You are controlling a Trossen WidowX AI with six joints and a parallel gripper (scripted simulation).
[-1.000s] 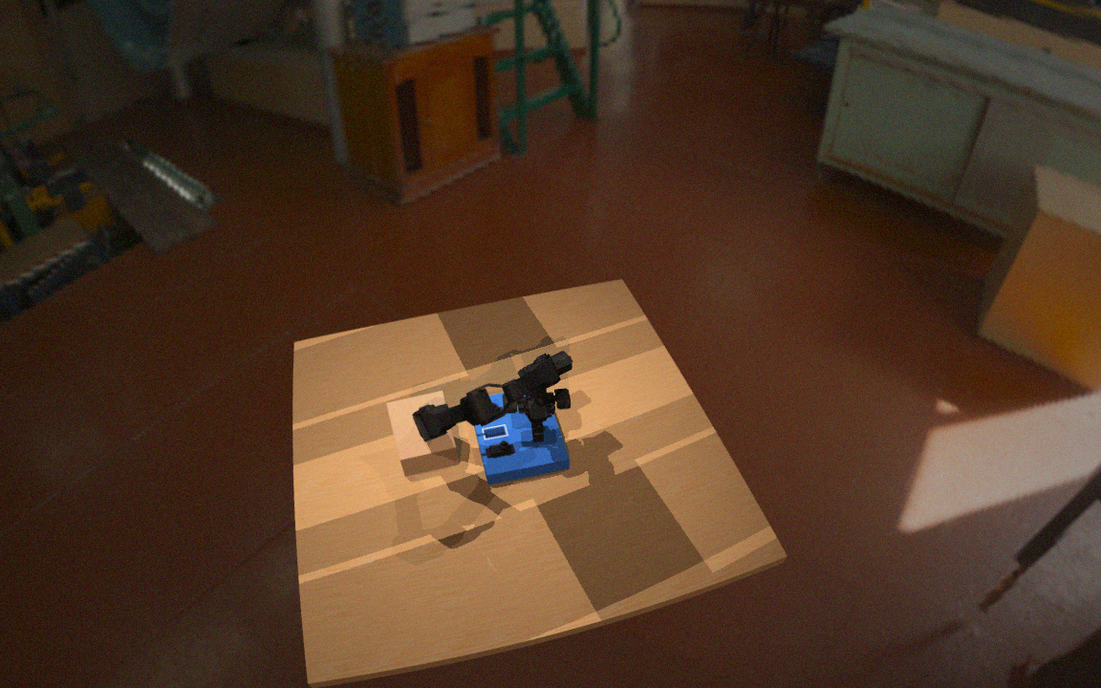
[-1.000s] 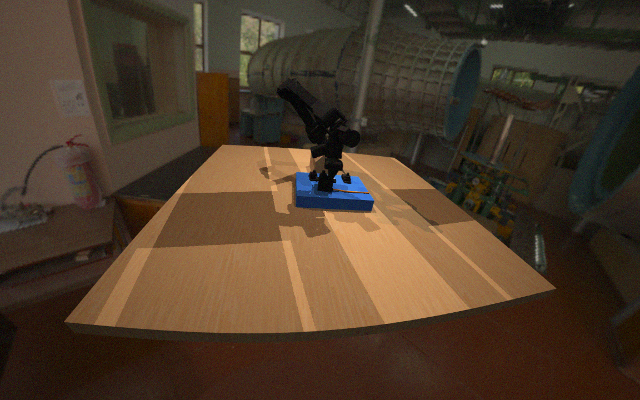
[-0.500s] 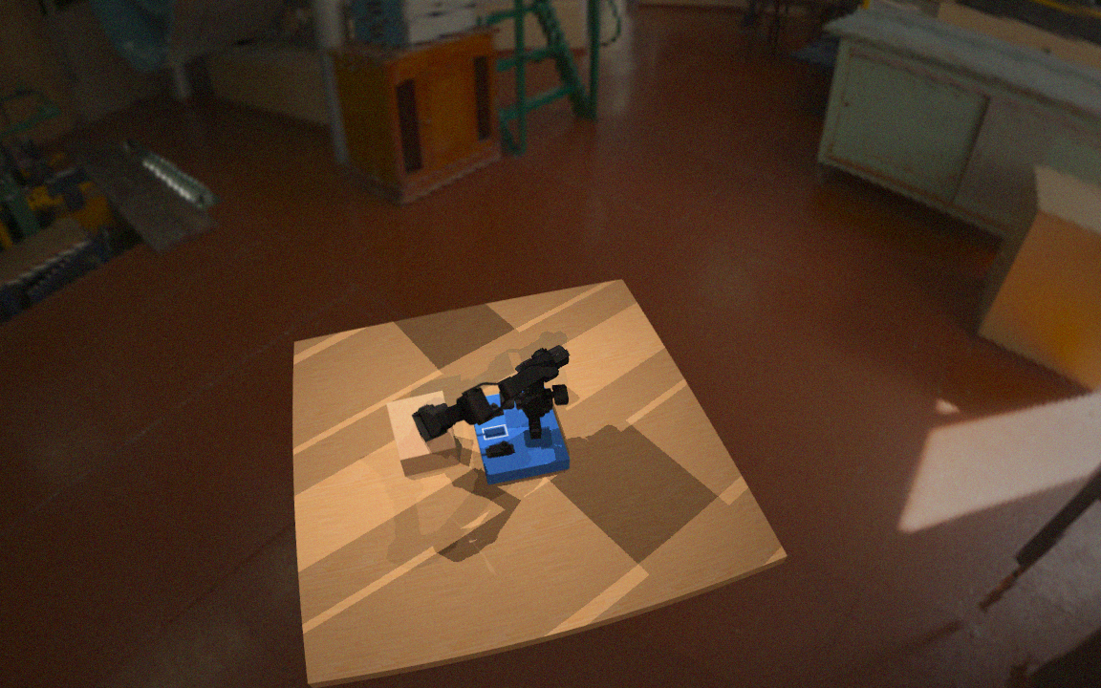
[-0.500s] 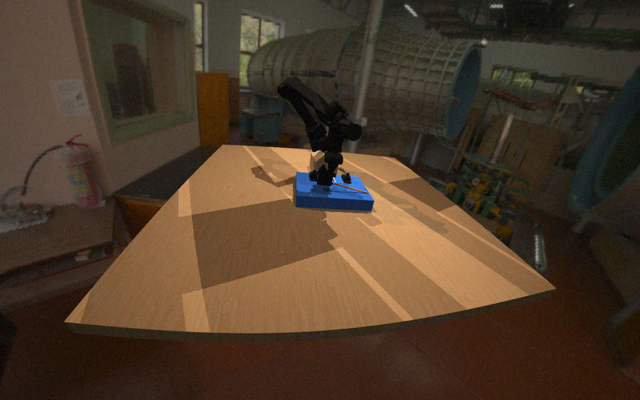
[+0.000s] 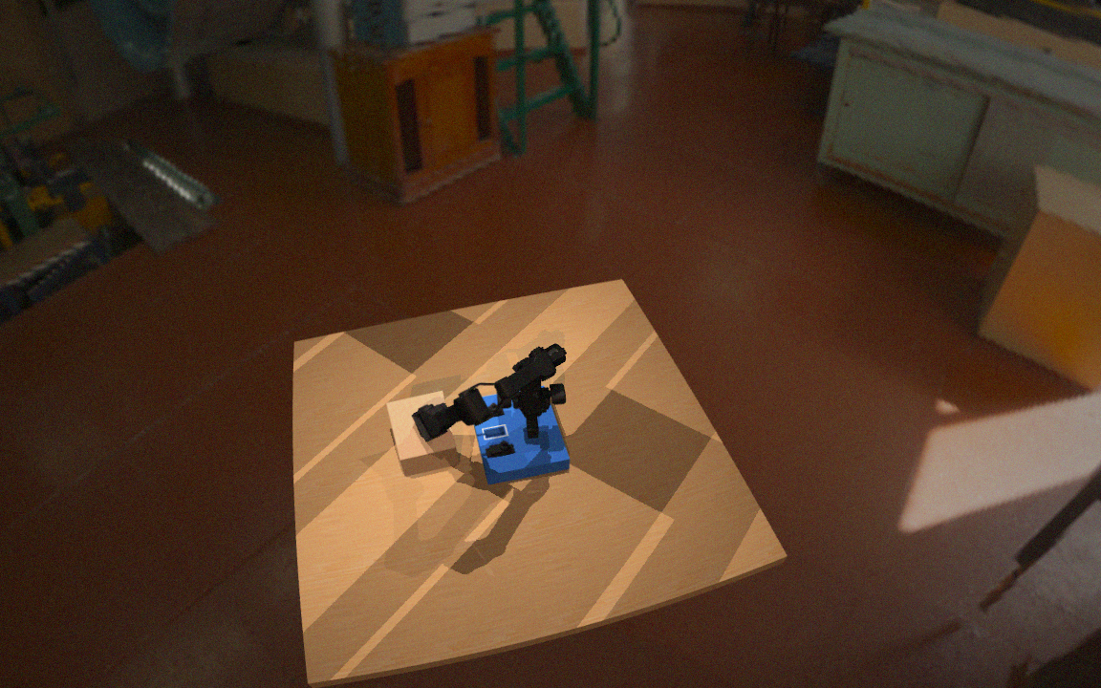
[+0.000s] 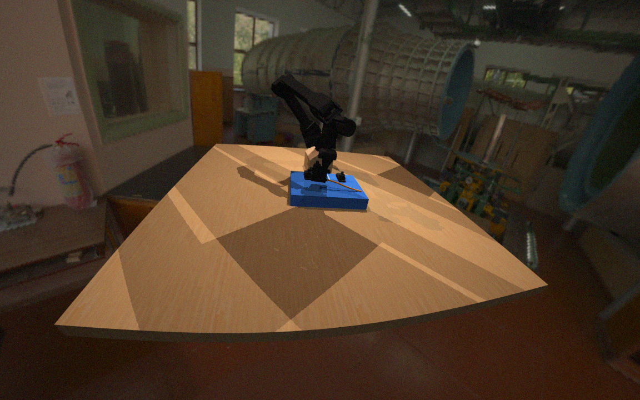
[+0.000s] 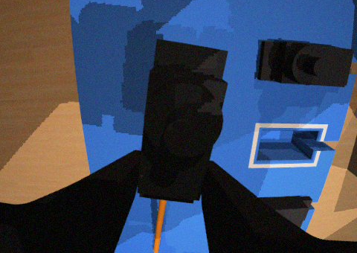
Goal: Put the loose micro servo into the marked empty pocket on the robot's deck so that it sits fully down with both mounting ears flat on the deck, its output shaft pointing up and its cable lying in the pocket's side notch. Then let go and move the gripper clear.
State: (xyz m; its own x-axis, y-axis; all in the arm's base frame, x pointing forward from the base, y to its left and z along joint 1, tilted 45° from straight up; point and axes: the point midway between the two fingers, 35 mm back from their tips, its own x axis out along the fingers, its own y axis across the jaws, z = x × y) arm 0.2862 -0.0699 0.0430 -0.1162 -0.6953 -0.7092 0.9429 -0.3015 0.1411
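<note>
Right now my gripper tip is 10 cm above the blue deck, 3 cm to the right of it and 1 cm short of it.
</note>
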